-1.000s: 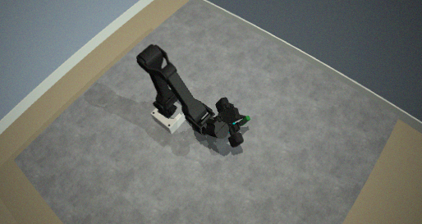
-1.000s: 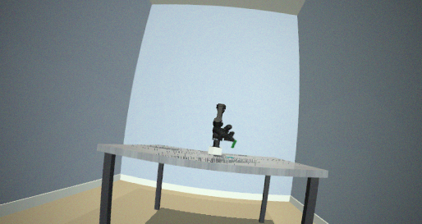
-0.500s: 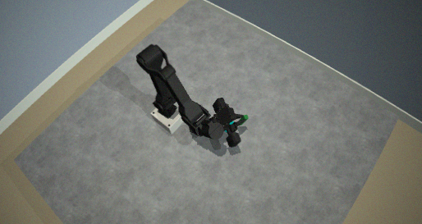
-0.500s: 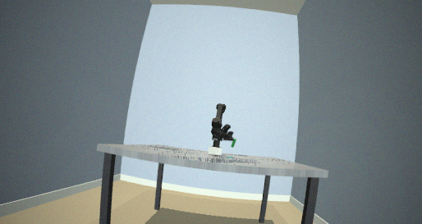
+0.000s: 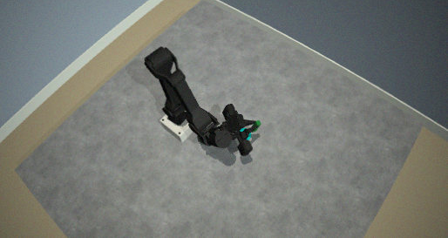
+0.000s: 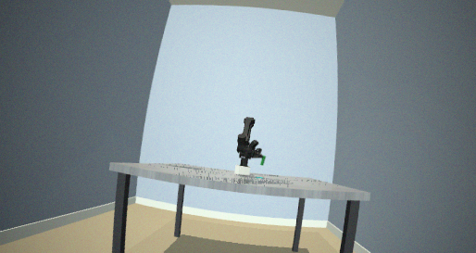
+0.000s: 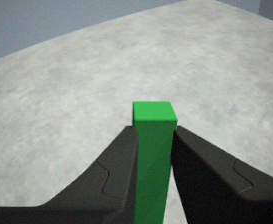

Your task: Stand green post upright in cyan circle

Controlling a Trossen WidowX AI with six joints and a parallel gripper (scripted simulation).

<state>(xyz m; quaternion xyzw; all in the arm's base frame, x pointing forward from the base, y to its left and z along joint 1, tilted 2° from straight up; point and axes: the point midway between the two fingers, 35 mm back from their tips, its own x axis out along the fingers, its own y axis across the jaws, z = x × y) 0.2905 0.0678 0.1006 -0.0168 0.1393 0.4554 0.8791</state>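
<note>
Right now the cyan circle is 5 cm behind my gripper tip and 14 cm below it. Also, from my gripper tip: green post 2 cm below.
</note>
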